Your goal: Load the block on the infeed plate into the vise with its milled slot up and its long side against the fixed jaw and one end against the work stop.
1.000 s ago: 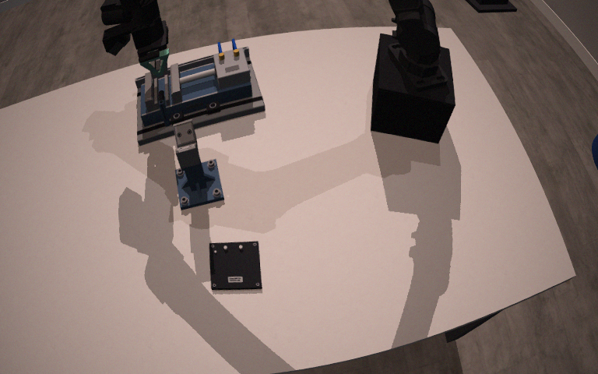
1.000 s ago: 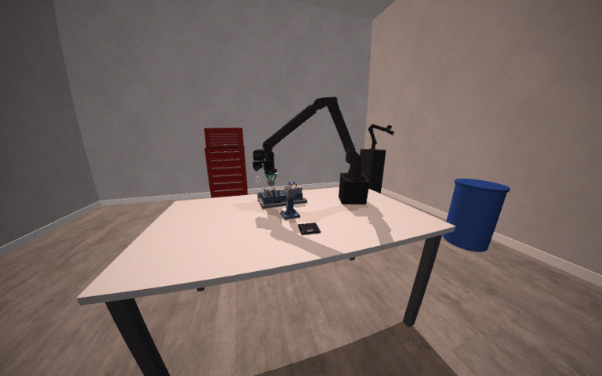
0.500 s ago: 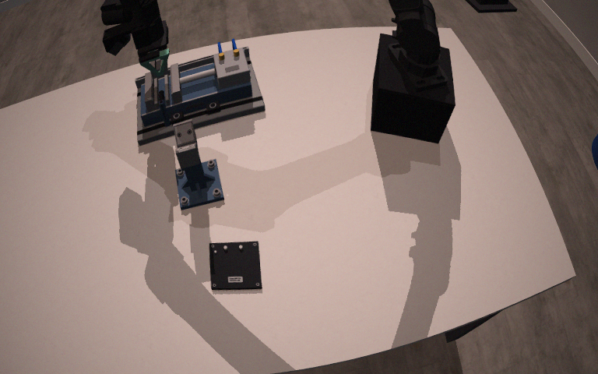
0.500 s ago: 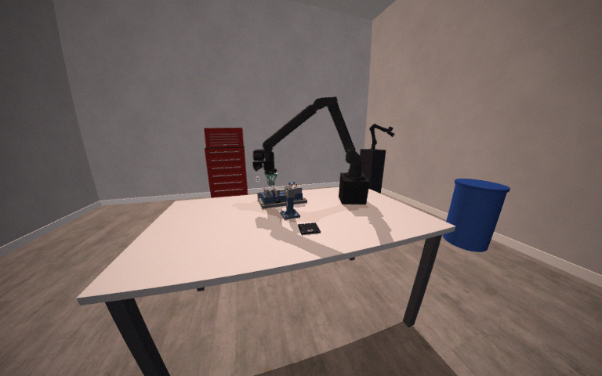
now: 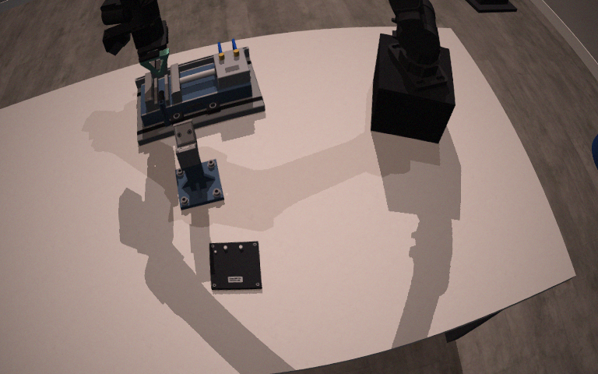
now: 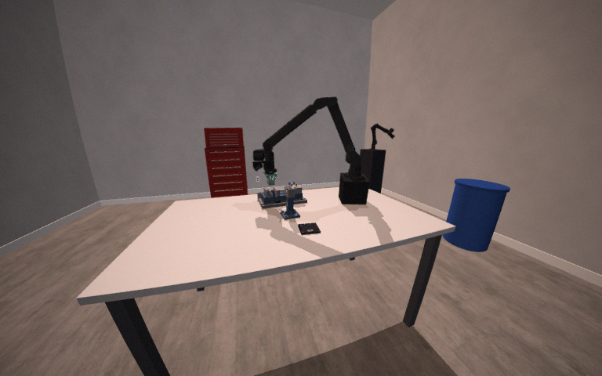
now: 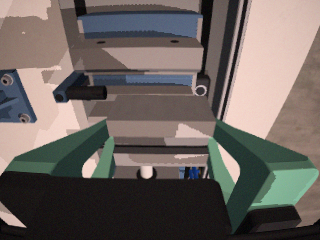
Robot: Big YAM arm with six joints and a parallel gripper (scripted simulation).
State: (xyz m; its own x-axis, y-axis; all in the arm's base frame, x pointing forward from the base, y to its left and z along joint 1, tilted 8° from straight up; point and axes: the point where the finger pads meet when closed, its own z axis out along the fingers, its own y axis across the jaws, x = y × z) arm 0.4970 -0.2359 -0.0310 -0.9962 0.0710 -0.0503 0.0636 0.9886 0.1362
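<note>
Now: hand 1 cm below the part. From my hand the other things lie so: fixed jaw: 4 cm ahead, 2 cm to the left, 6 cm below; then moving jaw: 3 cm behind, 2 cm to the left, 6 cm below; then dark short rod: 1 cm ahead, 7 cm to the left, 4 cm below.
</note>
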